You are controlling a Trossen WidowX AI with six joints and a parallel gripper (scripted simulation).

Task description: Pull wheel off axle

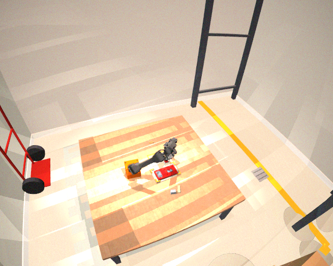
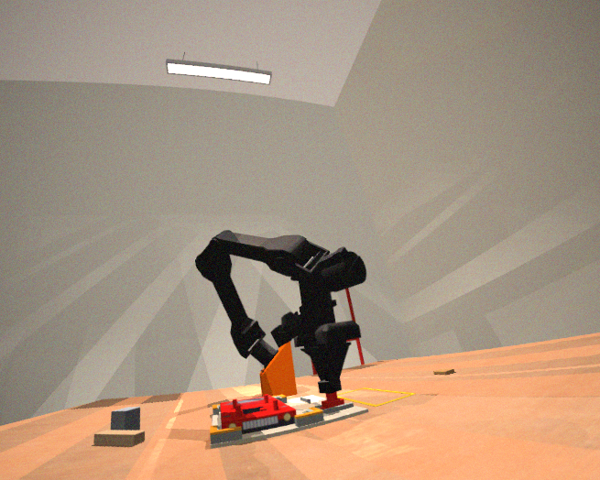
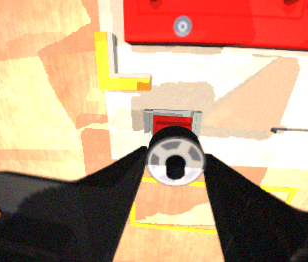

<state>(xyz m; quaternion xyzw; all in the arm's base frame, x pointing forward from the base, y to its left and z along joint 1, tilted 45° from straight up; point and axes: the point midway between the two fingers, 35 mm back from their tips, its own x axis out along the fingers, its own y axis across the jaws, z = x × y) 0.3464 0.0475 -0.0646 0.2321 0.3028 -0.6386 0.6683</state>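
My gripper tip is now right at the wheel. From my gripper tip the other things lie so: wooden chip (8 cm behind, 29 cm to the left, 4 cm below); then upright axle (1 cm below).
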